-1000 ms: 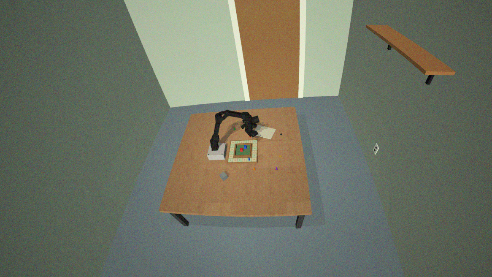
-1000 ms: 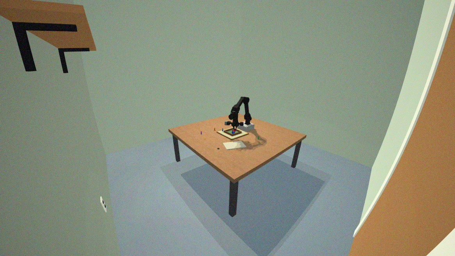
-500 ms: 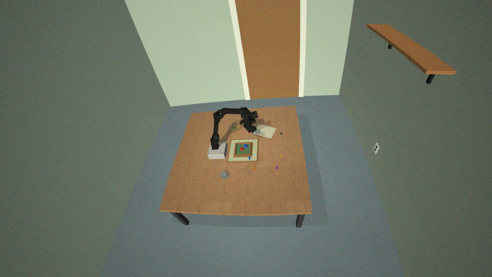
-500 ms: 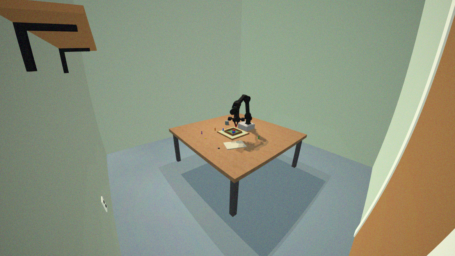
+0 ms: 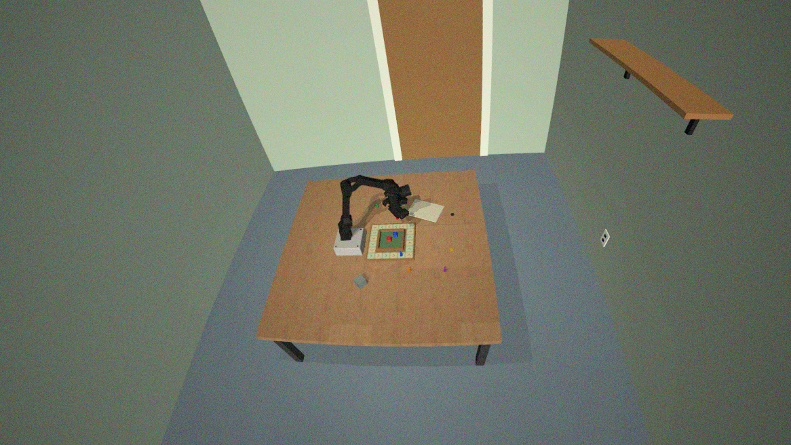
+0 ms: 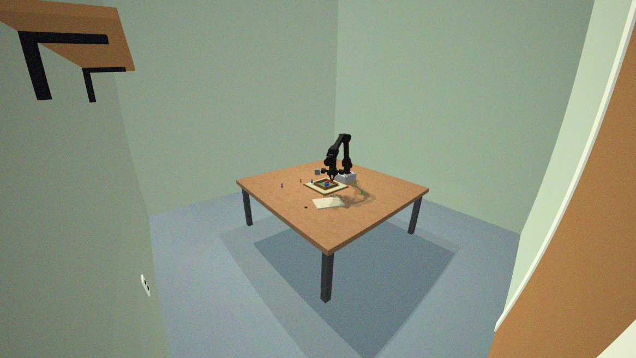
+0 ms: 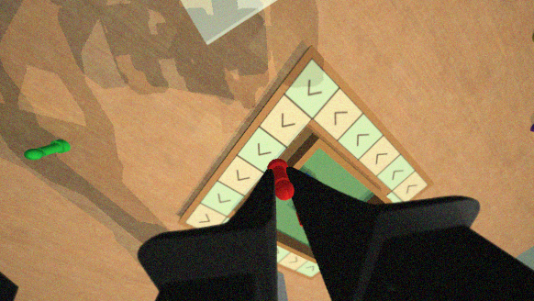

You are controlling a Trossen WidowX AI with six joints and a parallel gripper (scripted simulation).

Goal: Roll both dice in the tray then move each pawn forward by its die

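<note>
Right now my gripper tip is 1 cm short of the blue pawn, 23 cm to the left of it and 6 cm above it. Also, from my gripper tip: green tray: 5 cm behind, 11 cm to the right, 9 cm below; red pawn: 1 cm above; pale card: 17 cm ahead, 13 cm to the left, 9 cm below.
</note>
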